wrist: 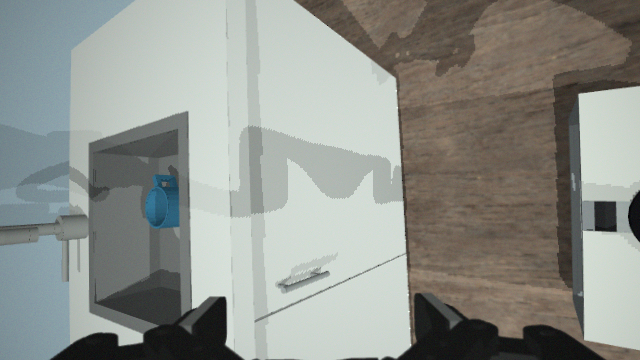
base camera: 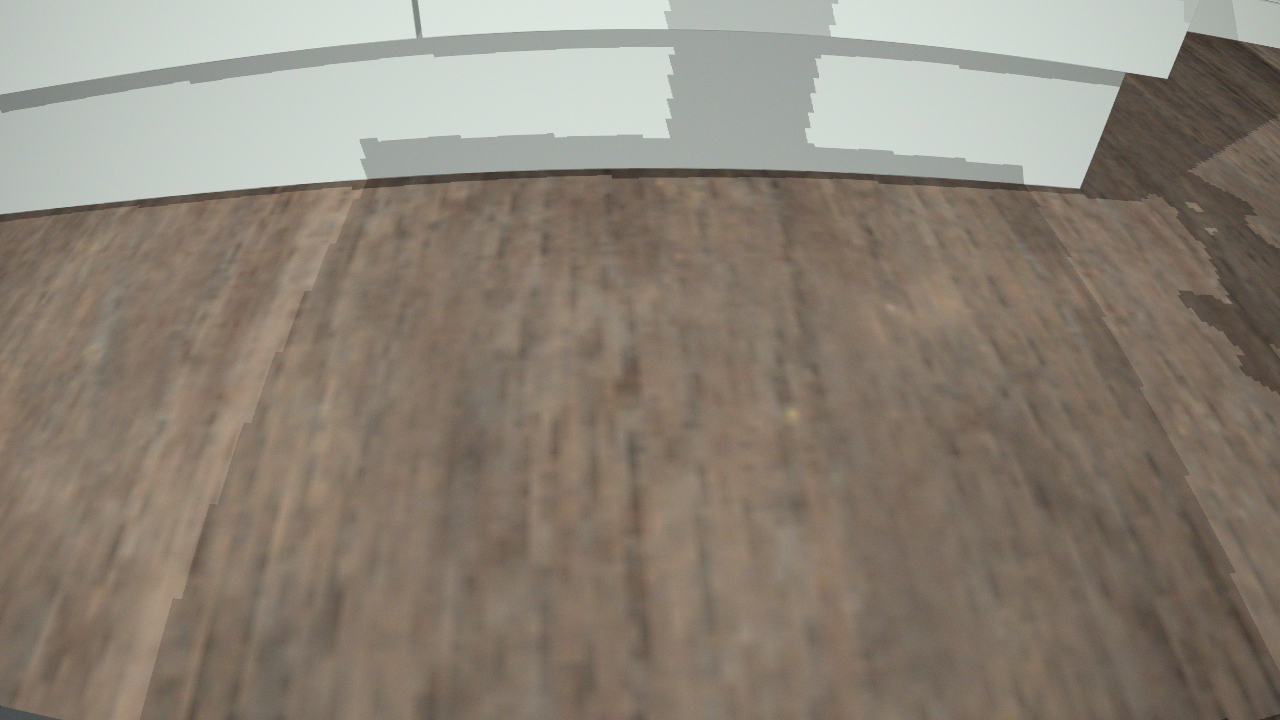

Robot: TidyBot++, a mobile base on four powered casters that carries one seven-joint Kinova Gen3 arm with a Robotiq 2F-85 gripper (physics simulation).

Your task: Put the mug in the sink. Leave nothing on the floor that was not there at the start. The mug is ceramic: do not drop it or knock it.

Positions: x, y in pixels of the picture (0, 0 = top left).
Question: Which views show my gripper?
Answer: The wrist view only.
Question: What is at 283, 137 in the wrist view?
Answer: A kitchen counter with sink.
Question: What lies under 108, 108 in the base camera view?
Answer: A kitchen counter with sink.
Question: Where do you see a blue mug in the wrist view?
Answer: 162, 203
